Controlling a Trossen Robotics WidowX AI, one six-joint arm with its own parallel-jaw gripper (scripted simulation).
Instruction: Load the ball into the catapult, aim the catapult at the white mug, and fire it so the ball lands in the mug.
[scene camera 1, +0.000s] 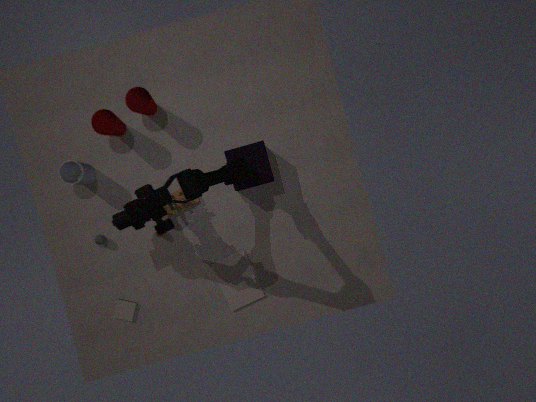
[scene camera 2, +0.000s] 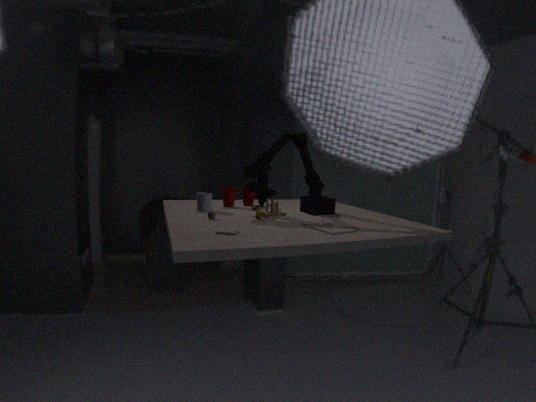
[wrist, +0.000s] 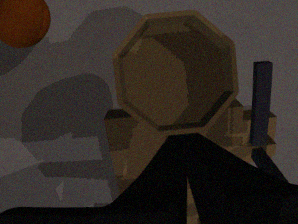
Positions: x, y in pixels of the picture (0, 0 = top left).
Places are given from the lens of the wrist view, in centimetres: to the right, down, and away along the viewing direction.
my gripper (wrist: 182, 139): 2, 1, 10
wooden catapult (wrist: 174, 74): 1, -2, 10
